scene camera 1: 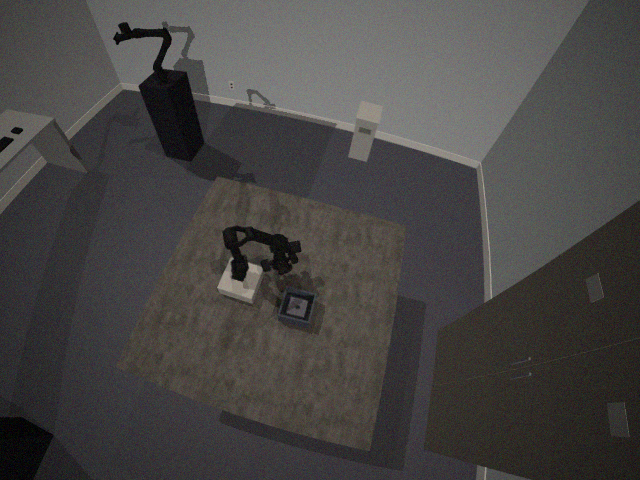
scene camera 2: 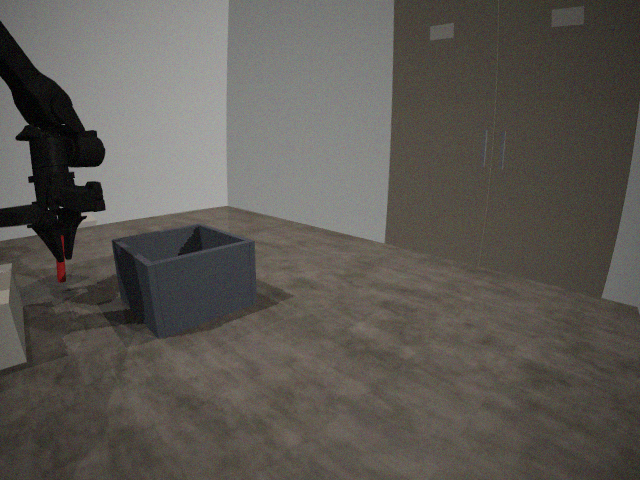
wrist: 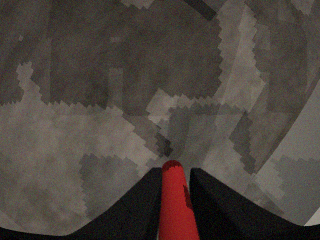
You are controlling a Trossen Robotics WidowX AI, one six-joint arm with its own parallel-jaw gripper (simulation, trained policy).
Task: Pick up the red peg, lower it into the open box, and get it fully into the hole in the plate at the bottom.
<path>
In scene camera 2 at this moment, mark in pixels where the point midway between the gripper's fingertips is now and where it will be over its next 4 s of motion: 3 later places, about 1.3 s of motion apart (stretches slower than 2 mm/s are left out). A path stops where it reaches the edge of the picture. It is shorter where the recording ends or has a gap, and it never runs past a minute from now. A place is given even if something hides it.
My gripper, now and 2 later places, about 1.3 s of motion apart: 65, 260; 138, 200; 197, 252
</path>
